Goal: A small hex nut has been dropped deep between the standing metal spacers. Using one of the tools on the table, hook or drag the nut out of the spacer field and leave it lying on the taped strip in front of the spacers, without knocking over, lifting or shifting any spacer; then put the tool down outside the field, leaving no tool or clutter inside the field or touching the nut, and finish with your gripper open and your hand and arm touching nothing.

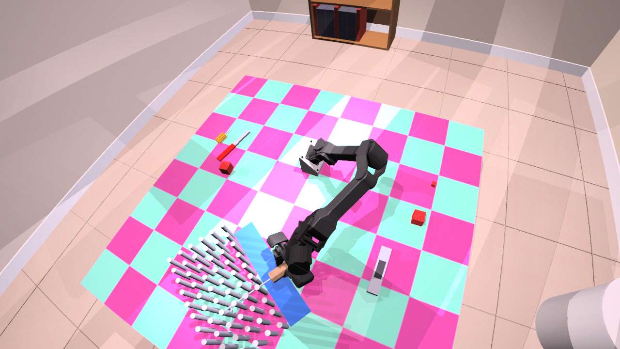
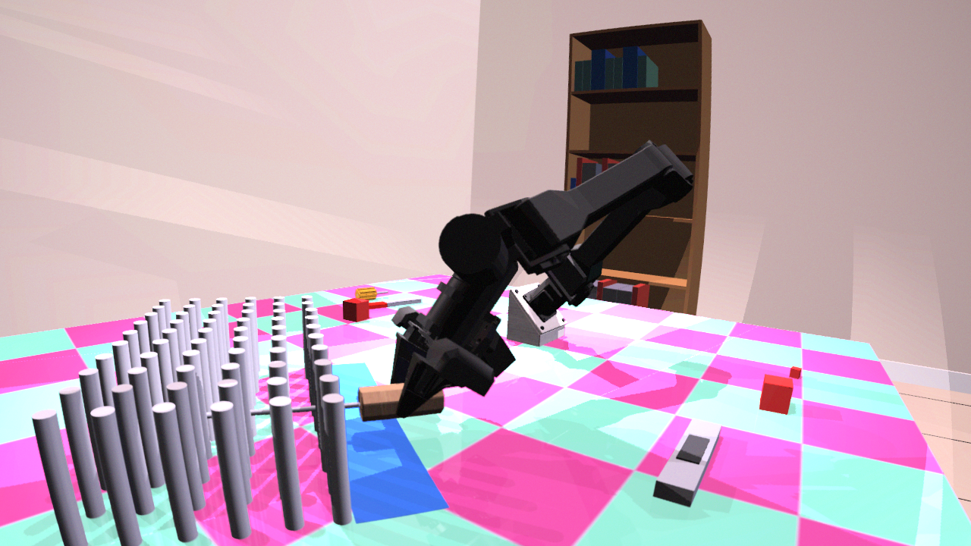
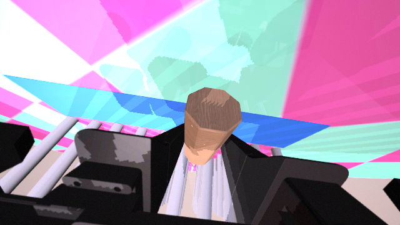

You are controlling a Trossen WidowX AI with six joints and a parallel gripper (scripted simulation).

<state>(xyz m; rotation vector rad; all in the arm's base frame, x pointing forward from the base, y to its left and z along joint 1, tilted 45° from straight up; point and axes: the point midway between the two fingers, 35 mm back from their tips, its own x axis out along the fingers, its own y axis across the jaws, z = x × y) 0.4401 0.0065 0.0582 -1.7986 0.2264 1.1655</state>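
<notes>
My gripper tip is now 50 mm to the left of the blue taped strip and 30 mm above it. Also, from my gripper tip: tiny red block: 480 mm behind, 440 mm to the left, 20 mm below; then wooden-handled tool: 80 mm ahead, 60 mm to the right; then grey-white block: 300 mm to the left, 100 mm behind, 10 mm below.
</notes>
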